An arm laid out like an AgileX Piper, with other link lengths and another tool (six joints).
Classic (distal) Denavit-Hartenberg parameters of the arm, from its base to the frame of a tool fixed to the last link. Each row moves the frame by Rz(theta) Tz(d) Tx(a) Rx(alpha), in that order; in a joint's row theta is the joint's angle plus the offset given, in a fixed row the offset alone. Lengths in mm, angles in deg.
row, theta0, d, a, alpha
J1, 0, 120.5, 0, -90
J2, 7.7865, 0, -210.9, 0
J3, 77.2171, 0, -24, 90
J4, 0, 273.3, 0, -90
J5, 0, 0, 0, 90
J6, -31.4, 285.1, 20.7, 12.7
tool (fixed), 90, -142.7, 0, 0
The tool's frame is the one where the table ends.
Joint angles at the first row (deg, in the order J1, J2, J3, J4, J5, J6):
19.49, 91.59, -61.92, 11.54, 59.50, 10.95
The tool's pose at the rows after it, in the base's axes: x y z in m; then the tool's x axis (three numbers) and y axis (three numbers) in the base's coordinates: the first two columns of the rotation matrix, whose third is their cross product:
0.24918 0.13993 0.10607 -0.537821 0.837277 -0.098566 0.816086 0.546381 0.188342
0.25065 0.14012 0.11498 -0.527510 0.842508 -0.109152 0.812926 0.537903 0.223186
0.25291 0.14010 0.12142 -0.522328 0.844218 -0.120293 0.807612 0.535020 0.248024
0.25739 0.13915 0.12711 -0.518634 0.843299 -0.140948 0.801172 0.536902 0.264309
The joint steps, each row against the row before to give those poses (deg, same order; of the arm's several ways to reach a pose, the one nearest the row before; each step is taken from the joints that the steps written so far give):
0.00, -2.41, 0.00, -0.60, -0.13, 0.57
0.00, -1.83, 0.00, -0.20, -0.38, 0.47
0.00, -0.99, -0.38, -0.36, -0.26, 0.22
0.00, -0.19, -1.17, -1.10, 0.06, 0.39

